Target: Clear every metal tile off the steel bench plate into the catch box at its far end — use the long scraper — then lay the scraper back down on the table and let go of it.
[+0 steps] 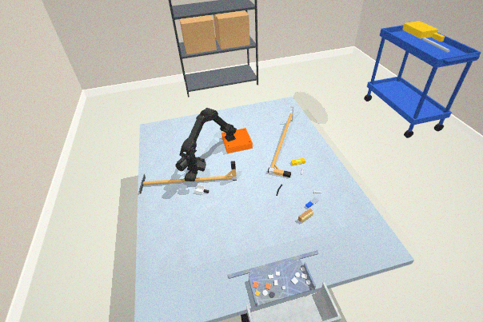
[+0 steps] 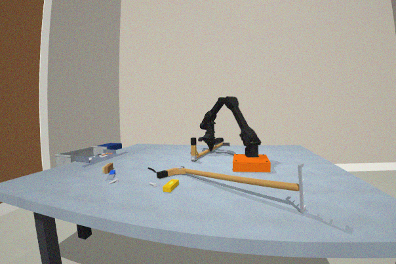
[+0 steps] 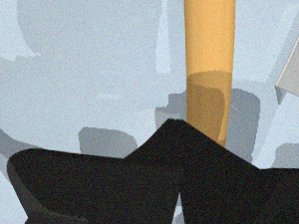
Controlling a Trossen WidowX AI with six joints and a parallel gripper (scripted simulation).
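My gripper tip is now 4 cm to the left of the scraper and 5 cm below it. From my gripper tip the other things lie so: white-and-black piece: 12 cm ahead, 1 cm to the left, 1 cm below; then yellow block: 19 cm ahead, 65 cm to the left; then black curved strip: 32 cm ahead, 42 cm to the left, 1 cm below.
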